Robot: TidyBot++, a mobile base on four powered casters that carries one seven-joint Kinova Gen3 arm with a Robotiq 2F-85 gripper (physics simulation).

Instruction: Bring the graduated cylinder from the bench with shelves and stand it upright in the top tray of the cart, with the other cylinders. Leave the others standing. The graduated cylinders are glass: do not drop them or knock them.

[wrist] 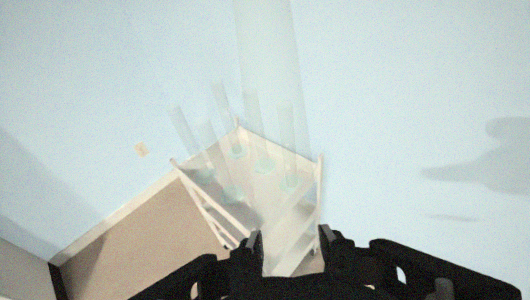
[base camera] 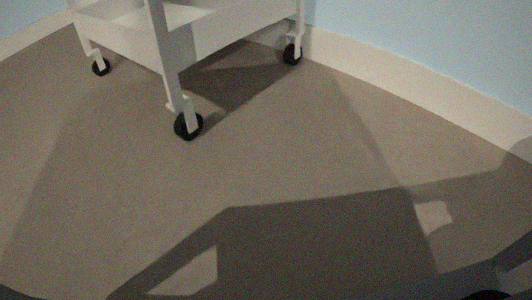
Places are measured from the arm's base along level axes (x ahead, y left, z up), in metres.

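Where they show: gripper, fingertip midpoint: (wrist: 290, 240).
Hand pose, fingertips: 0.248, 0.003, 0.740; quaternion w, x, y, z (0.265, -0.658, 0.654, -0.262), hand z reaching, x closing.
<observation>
After its pixels a point has its place, as x, y, z.
My gripper (wrist: 290, 240) {0.247, 0.003, 0.740} is shut on a clear glass graduated cylinder (wrist: 267, 55) {0.315, 0.004, 0.853}, which runs from between the fingers up past the top edge of the wrist view. The white cart (wrist: 319, 182) {0.685, -0.119, 0.250} (base camera: 165, 55) {0.450, 0.105, -0.223} is beyond and below the gripper in the wrist view. Several other glass cylinders (wrist: 286, 125) {0.283, -0.002, 0.820} stand upright in its top tray, with pale green bases; some show through the held glass. The held cylinder overlaps the tray in view, and its height above it cannot be told. In the base camera view the cart's lower part stands at the top left.
The cart's black front caster (base camera: 188, 126) {0.457, 0.099, -0.361} rests on the brown floor (base camera: 125, 175) {0.393, 0.216, -0.397}. Blue walls (base camera: 425, 45) {0.542, -0.346, -0.265} with a pale baseboard (base camera: 400, 77) {0.554, -0.314, -0.351} meet behind the cart. A small outlet plate (wrist: 142, 149) {1.335, 1.006, 0.005} is on the wall. A grey surface with a dark edge (wrist: 56, 280) {0.579, 1.474, -0.337} shows at lower left in the wrist view.
</observation>
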